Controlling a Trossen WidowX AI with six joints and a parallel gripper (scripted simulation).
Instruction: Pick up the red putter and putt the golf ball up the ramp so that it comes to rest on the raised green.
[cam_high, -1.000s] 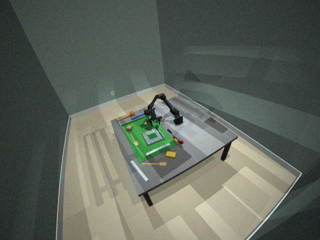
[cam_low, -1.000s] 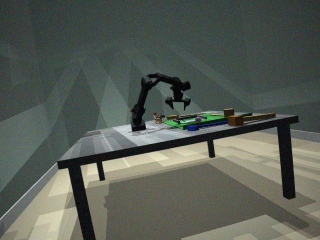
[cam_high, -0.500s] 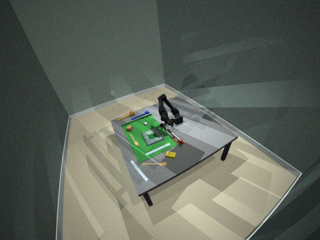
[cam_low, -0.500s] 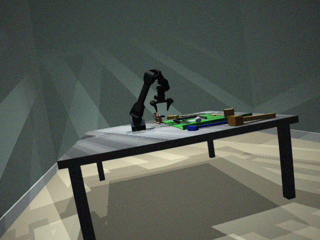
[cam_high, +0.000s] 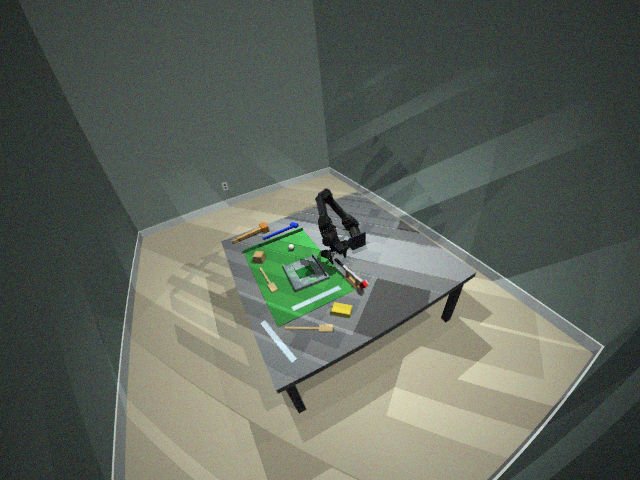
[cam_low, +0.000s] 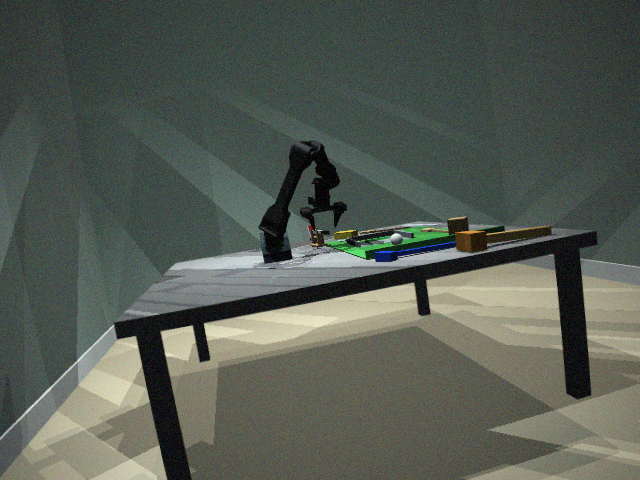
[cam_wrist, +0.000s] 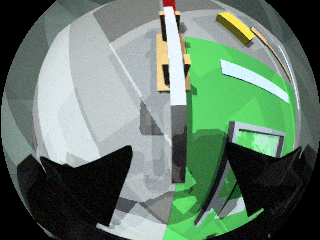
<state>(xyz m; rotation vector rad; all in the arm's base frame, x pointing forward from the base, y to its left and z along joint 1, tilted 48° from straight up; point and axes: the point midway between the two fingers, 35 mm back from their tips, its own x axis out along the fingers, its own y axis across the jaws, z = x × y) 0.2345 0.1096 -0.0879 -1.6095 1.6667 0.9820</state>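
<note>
My gripper tip is now 1 cm past the red putter, 11 cm to the right of it and 2 cm above it. Also, from my gripper tip: yellow block (16 cm ahead, 28 cm to the left, 6 cm below); green mat (25 cm ahead, 18 cm to the right, 8 cm below); wooden rack (1 cm behind, 13 cm to the left, 4 cm below).
</note>
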